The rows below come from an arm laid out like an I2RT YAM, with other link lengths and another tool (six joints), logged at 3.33 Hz.
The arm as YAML. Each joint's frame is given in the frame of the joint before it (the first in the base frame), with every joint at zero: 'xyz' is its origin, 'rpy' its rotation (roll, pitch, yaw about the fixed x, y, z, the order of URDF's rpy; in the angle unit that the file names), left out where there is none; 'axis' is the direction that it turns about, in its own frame. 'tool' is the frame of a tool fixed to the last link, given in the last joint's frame.
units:
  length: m
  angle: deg
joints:
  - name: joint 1
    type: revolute
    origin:
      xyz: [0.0, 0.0, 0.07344]
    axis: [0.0, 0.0, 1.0]
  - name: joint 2
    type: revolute
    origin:
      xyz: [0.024, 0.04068, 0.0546]
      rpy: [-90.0, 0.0, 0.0]
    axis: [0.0, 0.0, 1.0]
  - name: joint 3
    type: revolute
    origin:
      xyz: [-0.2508, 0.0, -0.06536]
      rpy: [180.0, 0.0, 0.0]
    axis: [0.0, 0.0, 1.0]
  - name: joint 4
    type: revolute
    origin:
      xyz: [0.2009, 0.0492, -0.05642]
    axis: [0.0, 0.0, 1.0]
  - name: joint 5
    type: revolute
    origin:
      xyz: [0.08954, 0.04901, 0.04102]
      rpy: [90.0, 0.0, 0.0]
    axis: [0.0, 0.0, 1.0]
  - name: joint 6
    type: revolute
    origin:
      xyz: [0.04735, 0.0, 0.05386]
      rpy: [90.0, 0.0, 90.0]
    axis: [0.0, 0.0, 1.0]
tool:
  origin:
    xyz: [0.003, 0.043, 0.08]
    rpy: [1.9, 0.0, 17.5]
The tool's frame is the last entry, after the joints.
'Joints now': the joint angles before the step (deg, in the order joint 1, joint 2, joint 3, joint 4, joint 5, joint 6). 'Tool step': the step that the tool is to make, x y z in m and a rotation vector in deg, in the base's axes. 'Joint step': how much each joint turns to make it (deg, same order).
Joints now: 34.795, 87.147, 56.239, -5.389, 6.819, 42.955
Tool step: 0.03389, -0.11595, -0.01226, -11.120, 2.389, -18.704
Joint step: -16.032, -0.338, 1.071, -7.577, 7.697, -5.165
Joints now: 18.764, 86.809, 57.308, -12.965, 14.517, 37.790
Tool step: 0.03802, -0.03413, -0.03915, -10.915, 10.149, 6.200
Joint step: -6.351, 15.952, 12.421, -5.881, -2.799, -14.838
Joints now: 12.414, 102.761, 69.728, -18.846, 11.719, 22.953
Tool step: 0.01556, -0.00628, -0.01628, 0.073, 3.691, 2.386
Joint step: -2.171, 6.430, 5.528, -2.142, -3.357, -3.232
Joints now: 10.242, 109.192, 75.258, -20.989, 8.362, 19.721
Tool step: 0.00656, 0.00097, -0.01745, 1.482, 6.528, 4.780
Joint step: -1.382, 6.912, 7.571, -6.477, -5.433, -3.875
